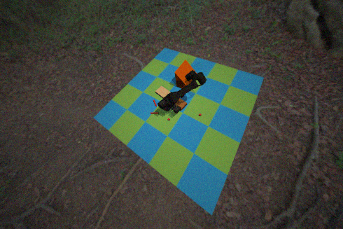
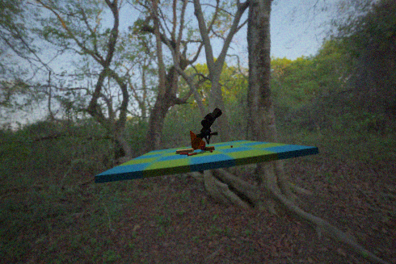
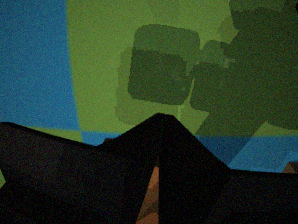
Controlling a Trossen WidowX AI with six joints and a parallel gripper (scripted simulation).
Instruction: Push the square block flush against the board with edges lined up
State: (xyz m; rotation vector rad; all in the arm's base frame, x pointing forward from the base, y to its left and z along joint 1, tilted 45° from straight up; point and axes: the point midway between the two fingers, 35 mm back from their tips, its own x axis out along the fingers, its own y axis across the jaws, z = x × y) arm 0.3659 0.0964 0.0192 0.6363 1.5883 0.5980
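Right now the square block is 11 cm behind my gripper tip, 1 cm to the left of it and 5 cm below it. The rest, counted from my gripper tip: board: 12 cm behind, 23 cm to the right, 5 cm below; then small red cube: 20 cm behind, 5 cm to the right, 4 cm below.
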